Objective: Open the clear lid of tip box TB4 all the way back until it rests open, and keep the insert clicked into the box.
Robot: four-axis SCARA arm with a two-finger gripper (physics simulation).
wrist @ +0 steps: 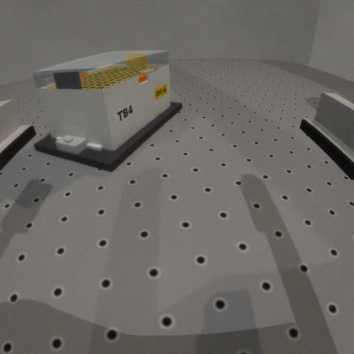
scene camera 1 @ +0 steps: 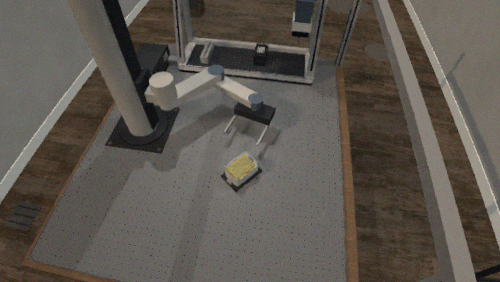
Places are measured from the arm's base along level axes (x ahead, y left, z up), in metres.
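Pixels of known places: gripper, fingertip midpoint: [scene camera 1: 240, 138]; arm's base, origin of the base link: [scene camera 1: 144, 127].
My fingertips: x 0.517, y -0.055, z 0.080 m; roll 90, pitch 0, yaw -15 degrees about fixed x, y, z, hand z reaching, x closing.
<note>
For each thing: its top centre in the pictures, then the offset to it from my fingertips. "*": a spot on its surface instead. Level surfaces: height alone.
- Tip box TB4, middle of its top: [scene camera 1: 241, 164] dx +0.026, dy -0.143, dz +0.010 m
- black block, surface spot: [scene camera 1: 260, 56] * dx +0.018, dy +0.572, dz +0.048 m
- white rack, surface spot: [scene camera 1: 206, 53] * dx -0.305, dy +0.579, dz +0.027 m
- perforated table, its level: dz -0.067 m
Tip box TB4 [scene camera 1: 246, 178] [wrist: 140, 102] is white and stands upright on a dark base plate [wrist: 111, 163]. Its yellow perforated insert [scene camera 1: 241, 166] [wrist: 112, 76] sits in the top of the box and looks level. The clear lid [wrist: 100, 60] lies over the insert, down on the box, in the wrist view; its outline is hard to make out in the scene view. A white latch-like piece [wrist: 70, 143] shows low on the near end. My gripper [scene camera 1: 243, 137] [wrist: 165, 105] is open and empty, behind the box in the scene view and apart from it.
A framed station [scene camera 1: 245, 75] stands at the back, with a black block [scene camera 1: 260, 56] and a white rack [scene camera 1: 206, 53] on its dark deck. The arm's column [scene camera 1: 117, 75] stands at the left. The perforated table [scene camera 1: 280, 225] has a wooden edge [scene camera 1: 348, 200].
</note>
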